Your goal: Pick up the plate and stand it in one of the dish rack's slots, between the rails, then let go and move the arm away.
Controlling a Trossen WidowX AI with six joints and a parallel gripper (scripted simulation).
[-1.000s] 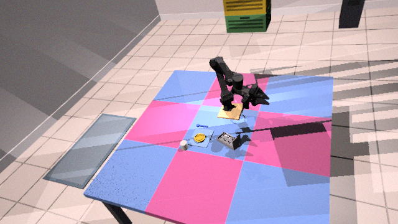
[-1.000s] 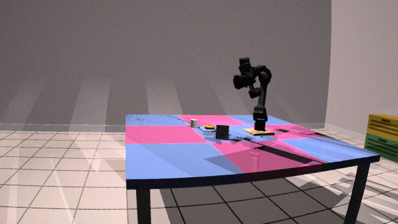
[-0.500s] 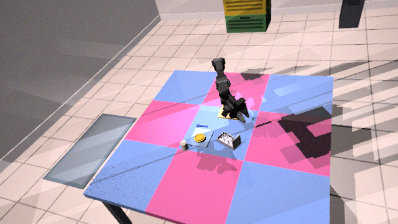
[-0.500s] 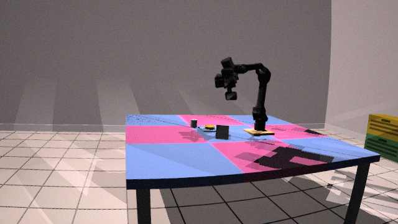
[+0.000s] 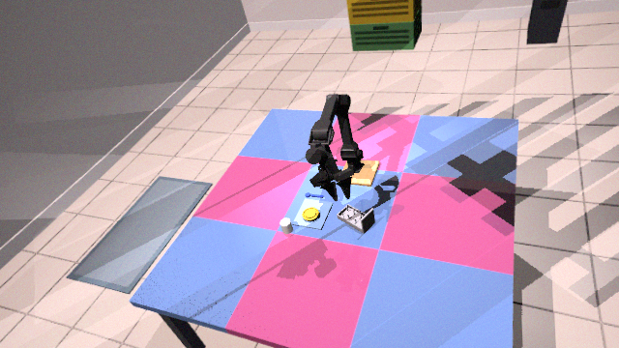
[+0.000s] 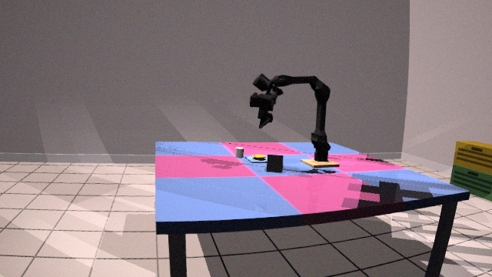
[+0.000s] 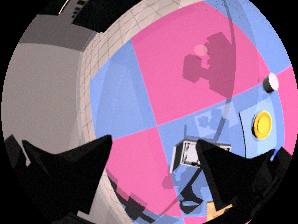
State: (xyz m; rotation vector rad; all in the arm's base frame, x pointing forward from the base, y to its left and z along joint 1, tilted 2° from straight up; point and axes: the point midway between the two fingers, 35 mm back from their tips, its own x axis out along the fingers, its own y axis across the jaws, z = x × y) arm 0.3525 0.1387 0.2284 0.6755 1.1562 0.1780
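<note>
The yellow plate is 40 mm behind my gripper tip, 200 mm to the right of it and 200 mm below it. The rest, counted from my gripper tip: cup (50 mm ahead, 260 mm to the right, 190 mm below); pale blue mat (60 mm behind, 200 mm to the right, 210 mm below); grey dish rack (90 mm behind, 20 mm to the right, 190 mm below).
</note>
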